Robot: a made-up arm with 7 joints.
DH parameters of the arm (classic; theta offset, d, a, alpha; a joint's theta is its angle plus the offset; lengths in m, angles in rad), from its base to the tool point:
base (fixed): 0 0 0 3.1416
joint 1: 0 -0.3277 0 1.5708
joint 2: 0 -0.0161 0 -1.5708
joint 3: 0 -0.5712 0 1.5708
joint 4: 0 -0.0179 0 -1.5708
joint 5: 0 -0.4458 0 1.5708
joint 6: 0 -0.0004 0 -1.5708
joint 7: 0 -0.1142 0 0
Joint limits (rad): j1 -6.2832..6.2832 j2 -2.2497..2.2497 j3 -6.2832..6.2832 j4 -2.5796..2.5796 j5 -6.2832..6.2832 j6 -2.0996..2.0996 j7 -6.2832..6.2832
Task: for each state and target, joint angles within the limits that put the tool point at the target. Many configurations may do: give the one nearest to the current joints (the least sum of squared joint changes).
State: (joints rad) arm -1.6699 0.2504 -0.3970 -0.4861 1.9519 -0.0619 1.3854
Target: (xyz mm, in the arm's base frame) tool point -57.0 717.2 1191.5
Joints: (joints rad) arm -1.7589 0.7943 -0.4168 -0.2396 1.9556 -0.0717 1.3854
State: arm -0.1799 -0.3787 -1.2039 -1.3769 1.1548 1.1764 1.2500
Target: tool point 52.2 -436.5 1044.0
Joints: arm -0.1820 -0.2669 -1.6596 -1.3787 1.1938 1.5200 1.2500
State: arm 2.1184 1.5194 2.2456 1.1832 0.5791 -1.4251 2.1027
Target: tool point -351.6 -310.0 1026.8
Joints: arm 1.8863 1.0371 2.7141 1.4976 0.5163 -1.4348 2.1027
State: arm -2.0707 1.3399 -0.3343 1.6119 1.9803 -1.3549 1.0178
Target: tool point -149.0 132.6 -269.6
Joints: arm -2.0452 2.0119 -0.0216 1.7787 2.0492 -1.2381 1.0178
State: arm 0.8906 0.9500 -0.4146 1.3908 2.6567 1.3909 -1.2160
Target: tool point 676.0 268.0 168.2
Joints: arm 0.0353 1.2083 -0.8052 1.7844 2.6967 1.2770 -1.2160
